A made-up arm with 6 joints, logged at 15 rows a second.
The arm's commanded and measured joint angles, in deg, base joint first. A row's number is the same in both.
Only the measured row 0 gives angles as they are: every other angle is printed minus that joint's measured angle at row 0.
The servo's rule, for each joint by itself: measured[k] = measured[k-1] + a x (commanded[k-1-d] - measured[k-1]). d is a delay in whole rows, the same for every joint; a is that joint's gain. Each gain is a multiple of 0.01, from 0.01 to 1. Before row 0 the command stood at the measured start. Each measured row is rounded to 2 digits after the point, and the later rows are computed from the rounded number. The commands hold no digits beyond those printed.
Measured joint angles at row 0:
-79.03, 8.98, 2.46, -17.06, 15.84, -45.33
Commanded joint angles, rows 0 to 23:
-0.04, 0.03, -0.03, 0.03, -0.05, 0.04
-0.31, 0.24, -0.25, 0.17, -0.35, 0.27
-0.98, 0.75, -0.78, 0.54, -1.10, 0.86
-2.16, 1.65, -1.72, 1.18, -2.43, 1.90
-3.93, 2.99, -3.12, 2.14, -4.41, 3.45
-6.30, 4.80, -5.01, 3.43, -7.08, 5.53
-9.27, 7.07, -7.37, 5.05, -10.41, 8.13
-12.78, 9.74, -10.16, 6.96, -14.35, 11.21
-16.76, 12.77, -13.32, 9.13, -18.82, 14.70
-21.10, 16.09, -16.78, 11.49, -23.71, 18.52
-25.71, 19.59, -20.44, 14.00, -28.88, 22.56
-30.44, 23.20, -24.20, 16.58, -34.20, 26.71
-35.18, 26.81, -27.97, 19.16, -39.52, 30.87
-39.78, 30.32, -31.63, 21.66, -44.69, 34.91
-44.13, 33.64, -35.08, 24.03, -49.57, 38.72
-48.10, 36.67, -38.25, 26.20, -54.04, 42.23
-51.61, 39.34, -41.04, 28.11, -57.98, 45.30
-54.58, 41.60, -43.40, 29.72, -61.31, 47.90
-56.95, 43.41, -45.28, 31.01, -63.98, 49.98
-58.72, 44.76, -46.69, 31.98, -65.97, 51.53
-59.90, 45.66, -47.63, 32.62, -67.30, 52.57
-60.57, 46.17, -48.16, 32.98, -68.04, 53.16
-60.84, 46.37, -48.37, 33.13, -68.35, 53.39
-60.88, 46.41, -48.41, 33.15, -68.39, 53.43
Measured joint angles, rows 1 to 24:
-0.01, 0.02, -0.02, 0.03, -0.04, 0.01
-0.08, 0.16, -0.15, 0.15, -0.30, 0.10
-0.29, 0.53, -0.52, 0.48, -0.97, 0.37
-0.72, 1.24, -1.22, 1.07, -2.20, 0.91
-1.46, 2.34, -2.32, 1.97, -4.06, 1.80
-2.57, 3.89, -3.88, 3.20, -6.60, 3.11
-4.11, 5.89, -5.90, 4.75, -9.80, 4.87
-6.10, 8.32, -8.37, 6.61, -13.62, 7.09
-8.55, 11.12, -11.24, 8.73, -17.99, 9.75
-11.44, 14.25, -14.45, 11.05, -22.79, 12.82
-14.72, 17.61, -17.92, 13.53, -27.91, 16.23
-18.34, 21.13, -21.56, 16.09, -33.19, 19.90
-22.21, 24.71, -25.28, 18.67, -38.51, 23.74
-26.25, 28.24, -28.96, 21.18, -43.70, 27.65
-30.36, 31.64, -32.51, 23.57, -48.63, 31.52
-34.44, 34.81, -35.84, 25.78, -53.17, 35.27
-38.39, 37.66, -38.86, 27.74, -57.21, 38.78
-42.11, 40.14, -41.49, 29.40, -60.65, 41.97
-45.52, 42.20, -43.69, 30.75, -63.45, 44.77
-48.56, 43.81, -45.43, 31.78, -65.57, 47.14
-51.17, 44.98, -46.71, 32.49, -67.02, 49.04
-53.33, 45.73, -47.55, 32.90, -67.88, 50.48
-55.06, 46.13, -48.03, 33.09, -68.27, 51.50
-56.40, 46.31, -48.25, 33.14, -68.37, 52.18
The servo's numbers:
d 0
a 0.23 0.63 0.58 0.84 0.84 0.35

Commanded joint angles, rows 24 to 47:
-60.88, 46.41, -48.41, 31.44, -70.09, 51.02
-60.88, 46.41, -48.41, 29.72, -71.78, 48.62
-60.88, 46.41, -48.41, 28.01, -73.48, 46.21
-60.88, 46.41, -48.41, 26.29, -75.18, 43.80
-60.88, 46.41, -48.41, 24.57, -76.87, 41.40
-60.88, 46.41, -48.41, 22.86, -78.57, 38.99
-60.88, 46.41, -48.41, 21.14, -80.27, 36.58
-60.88, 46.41, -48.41, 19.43, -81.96, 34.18
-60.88, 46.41, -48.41, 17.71, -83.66, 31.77
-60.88, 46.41, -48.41, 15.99, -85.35, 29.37
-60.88, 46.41, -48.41, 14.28, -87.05, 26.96
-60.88, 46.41, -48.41, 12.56, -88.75, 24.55
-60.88, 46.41, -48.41, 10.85, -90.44, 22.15
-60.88, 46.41, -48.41, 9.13, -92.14, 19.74
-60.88, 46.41, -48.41, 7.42, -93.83, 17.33
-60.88, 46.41, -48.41, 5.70, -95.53, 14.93
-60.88, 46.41, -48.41, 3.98, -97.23, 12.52
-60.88, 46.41, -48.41, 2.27, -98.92, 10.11
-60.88, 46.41, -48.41, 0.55, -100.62, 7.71
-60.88, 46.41, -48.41, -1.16, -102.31, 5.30
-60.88, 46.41, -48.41, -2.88, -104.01, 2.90
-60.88, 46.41, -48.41, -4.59, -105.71, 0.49
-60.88, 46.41, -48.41, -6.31, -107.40, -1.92
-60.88, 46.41, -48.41, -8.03, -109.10, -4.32
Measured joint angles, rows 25 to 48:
-57.43, 46.37, -48.34, 31.71, -69.81, 51.77
-58.22, 46.40, -48.38, 30.04, -71.46, 50.67
-58.83, 46.41, -48.40, 28.33, -73.16, 49.11
-59.30, 46.41, -48.41, 26.62, -74.86, 47.25
-59.66, 46.41, -48.41, 24.90, -76.55, 45.20
-59.94, 46.41, -48.41, 23.19, -78.25, 43.03
-60.16, 46.41, -48.41, 21.47, -79.95, 40.77
-60.33, 46.41, -48.41, 19.76, -81.64, 38.46
-60.46, 46.41, -48.41, 18.04, -83.34, 36.12
-60.56, 46.41, -48.41, 16.32, -85.03, 33.76
-60.63, 46.41, -48.41, 14.61, -86.73, 31.38
-60.69, 46.41, -48.41, 12.89, -88.43, 28.99
-60.73, 46.41, -48.41, 11.18, -90.12, 26.60
-60.76, 46.41, -48.41, 9.46, -91.82, 24.20
-60.79, 46.41, -48.41, 7.75, -93.51, 21.80
-60.81, 46.41, -48.41, 6.03, -95.21, 19.40
-60.83, 46.41, -48.41, 4.31, -96.91, 16.99
-60.84, 46.41, -48.41, 2.60, -98.60, 14.58
-60.85, 46.41, -48.41, 0.88, -100.30, 12.18
-60.86, 46.41, -48.41, -0.83, -101.99, 9.77
-60.86, 46.41, -48.41, -2.55, -103.69, 7.37
-60.86, 46.41, -48.41, -4.26, -105.39, 4.96
-60.86, 46.41, -48.41, -5.98, -107.08, 2.55
-60.86, 46.41, -48.41, -7.70, -108.78, 0.15

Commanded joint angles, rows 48 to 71:
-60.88, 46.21, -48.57, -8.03, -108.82, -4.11
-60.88, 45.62, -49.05, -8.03, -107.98, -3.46
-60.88, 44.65, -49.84, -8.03, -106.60, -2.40
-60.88, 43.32, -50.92, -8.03, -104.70, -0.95
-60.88, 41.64, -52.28, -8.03, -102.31, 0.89
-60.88, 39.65, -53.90, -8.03, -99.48, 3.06
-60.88, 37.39, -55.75, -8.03, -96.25, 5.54
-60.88, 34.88, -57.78, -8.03, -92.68, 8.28
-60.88, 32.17, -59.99, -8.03, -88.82, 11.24
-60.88, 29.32, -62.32, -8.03, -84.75, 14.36
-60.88, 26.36, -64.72, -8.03, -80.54, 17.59
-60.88, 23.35, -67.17, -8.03, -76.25, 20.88
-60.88, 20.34, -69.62, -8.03, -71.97, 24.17
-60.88, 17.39, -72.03, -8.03, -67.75, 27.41
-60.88, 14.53, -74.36, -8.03, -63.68, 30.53
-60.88, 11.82, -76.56, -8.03, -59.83, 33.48
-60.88, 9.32, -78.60, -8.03, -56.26, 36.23
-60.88, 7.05, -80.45, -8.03, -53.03, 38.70
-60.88, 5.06, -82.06, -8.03, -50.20, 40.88
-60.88, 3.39, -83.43, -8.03, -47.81, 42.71
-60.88, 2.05, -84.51, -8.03, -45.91, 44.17
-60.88, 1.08, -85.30, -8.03, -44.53, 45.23
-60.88, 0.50, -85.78, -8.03, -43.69, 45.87
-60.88, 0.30, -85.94, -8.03, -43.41, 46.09
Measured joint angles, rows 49 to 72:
-60.86, 46.28, -48.50, -7.98, -108.81, -1.34
-60.86, 45.86, -48.82, -8.02, -108.11, -2.08
-60.86, 45.10, -49.41, -8.03, -106.84, -2.19
-60.86, 43.98, -50.29, -8.03, -105.04, -1.76
-60.86, 42.51, -51.44, -8.03, -102.75, -0.83
-60.86, 40.71, -52.87, -8.03, -100.00, 0.53
-60.86, 38.62, -54.54, -8.03, -96.85, 2.28
-60.86, 36.26, -56.42, -8.03, -93.35, 4.38
-60.86, 33.68, -58.49, -8.03, -89.54, 6.78
-60.86, 30.93, -60.71, -8.03, -85.52, 9.43
-60.86, 28.05, -63.04, -8.03, -81.34, 12.29
-60.86, 25.09, -65.44, -8.03, -77.06, 15.30
-60.86, 22.10, -67.86, -8.03, -72.78, 18.40
-60.86, 19.13, -70.28, -8.03, -68.55, 21.55
-60.86, 16.23, -72.65, -8.03, -64.46, 24.69
-60.86, 13.45, -74.92, -8.03, -60.57, 27.77
-60.86, 10.85, -77.05, -8.03, -56.95, 30.73
-60.86, 8.46, -79.02, -8.03, -53.66, 33.52
-60.86, 6.32, -80.78, -8.03, -50.75, 36.10
-60.86, 4.47, -82.32, -8.03, -48.28, 38.41
-60.86, 2.95, -83.59, -8.03, -46.29, 40.43
-60.86, 1.77, -84.58, -8.03, -44.81, 42.11
-60.86, 0.97, -85.28, -8.03, -43.87, 43.43
-60.86, 0.55, -85.66, -8.03, -43.48, 44.36

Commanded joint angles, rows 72 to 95:
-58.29, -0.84, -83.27, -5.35, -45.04, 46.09
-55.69, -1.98, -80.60, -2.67, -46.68, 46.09
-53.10, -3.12, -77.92, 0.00, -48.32, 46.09
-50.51, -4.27, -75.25, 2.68, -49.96, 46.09
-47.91, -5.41, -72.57, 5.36, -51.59, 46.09
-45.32, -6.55, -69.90, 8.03, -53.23, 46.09
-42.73, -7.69, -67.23, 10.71, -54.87, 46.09
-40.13, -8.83, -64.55, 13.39, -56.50, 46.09
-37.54, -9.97, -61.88, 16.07, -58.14, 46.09
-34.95, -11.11, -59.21, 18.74, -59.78, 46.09
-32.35, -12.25, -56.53, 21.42, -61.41, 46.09
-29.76, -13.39, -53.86, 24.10, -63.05, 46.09
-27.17, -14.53, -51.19, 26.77, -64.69, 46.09
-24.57, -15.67, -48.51, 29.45, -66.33, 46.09
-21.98, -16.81, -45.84, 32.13, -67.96, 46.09
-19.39, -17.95, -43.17, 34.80, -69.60, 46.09
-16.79, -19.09, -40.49, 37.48, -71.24, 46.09
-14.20, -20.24, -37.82, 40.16, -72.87, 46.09
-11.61, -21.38, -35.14, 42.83, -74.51, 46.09
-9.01, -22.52, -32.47, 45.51, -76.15, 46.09
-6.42, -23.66, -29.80, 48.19, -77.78, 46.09
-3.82, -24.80, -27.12, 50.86, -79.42, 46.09
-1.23, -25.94, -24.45, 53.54, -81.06, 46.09
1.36, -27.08, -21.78, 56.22, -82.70, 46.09
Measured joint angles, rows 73 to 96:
-60.27, -0.33, -84.27, -5.78, -44.79, 44.97
-59.22, -1.37, -82.14, -3.17, -46.38, 45.36
-57.81, -2.47, -79.69, -0.51, -48.01, 45.62
-56.13, -3.60, -77.11, 2.17, -49.65, 45.78
-54.24, -4.74, -74.48, 4.85, -51.28, 45.89
-52.19, -5.88, -71.82, 7.52, -52.92, 45.96
-50.01, -7.02, -69.16, 10.20, -54.56, 46.01
-47.74, -8.16, -66.49, 12.88, -56.19, 46.04
-45.39, -9.30, -63.82, 15.56, -57.83, 46.06
-42.99, -10.44, -61.15, 18.23, -59.47, 46.07
-40.54, -11.58, -58.47, 20.91, -61.10, 46.08
-38.06, -12.72, -55.80, 23.59, -62.74, 46.08
-35.56, -13.86, -53.13, 26.26, -64.38, 46.08
-33.03, -15.00, -50.45, 28.94, -66.02, 46.08
-30.49, -16.14, -47.78, 31.62, -67.65, 46.08
-27.94, -17.28, -45.11, 34.29, -69.29, 46.08
-25.38, -18.42, -42.43, 36.97, -70.93, 46.08
-22.81, -19.57, -39.76, 39.65, -72.56, 46.08
-20.23, -20.71, -37.08, 42.32, -74.20, 46.08
-17.65, -21.85, -34.41, 45.00, -75.84, 46.08
-15.07, -22.99, -31.74, 47.68, -77.47, 46.08
-12.48, -24.13, -29.06, 50.35, -79.11, 46.08
-9.89, -25.27, -26.39, 53.03, -80.75, 46.08
-7.30, -26.41, -23.72, 55.71, -82.39, 46.08

